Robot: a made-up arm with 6 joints.
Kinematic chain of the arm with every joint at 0, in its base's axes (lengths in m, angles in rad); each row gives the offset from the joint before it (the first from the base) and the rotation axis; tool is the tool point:
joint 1: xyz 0 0 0.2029 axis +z
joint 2: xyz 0 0 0 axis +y
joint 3: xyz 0 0 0.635 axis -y
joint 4: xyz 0 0 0 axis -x
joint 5: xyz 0.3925 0 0 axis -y
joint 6: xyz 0 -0.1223 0 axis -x
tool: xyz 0 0 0
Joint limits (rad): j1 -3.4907..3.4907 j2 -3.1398..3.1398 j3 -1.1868..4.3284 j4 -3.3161..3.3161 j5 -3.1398..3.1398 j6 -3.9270..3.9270
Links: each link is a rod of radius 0.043 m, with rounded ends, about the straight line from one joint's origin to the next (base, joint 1, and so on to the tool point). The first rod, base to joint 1, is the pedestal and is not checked.
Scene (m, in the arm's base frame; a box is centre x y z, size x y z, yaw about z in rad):
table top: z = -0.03
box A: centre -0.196 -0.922 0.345 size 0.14 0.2 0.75 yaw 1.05
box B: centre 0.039 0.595 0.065 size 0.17 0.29 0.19 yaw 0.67
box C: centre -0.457 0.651 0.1 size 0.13 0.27 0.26 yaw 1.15
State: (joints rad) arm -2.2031 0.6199 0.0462 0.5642 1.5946 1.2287
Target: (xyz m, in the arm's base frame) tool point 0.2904 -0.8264 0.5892
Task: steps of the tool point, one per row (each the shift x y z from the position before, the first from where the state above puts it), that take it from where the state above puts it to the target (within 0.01 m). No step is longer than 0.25 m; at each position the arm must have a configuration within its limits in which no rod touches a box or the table.
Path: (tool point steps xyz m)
1: 0.1122 -0.1046 0.0324
2: 0.1342 -0.0779 0.0334
3: 0.1492 -0.0467 0.0340
4: 0.1964 -0.0618 -0.0332
5: 0.2156 -0.0043 -0.0391

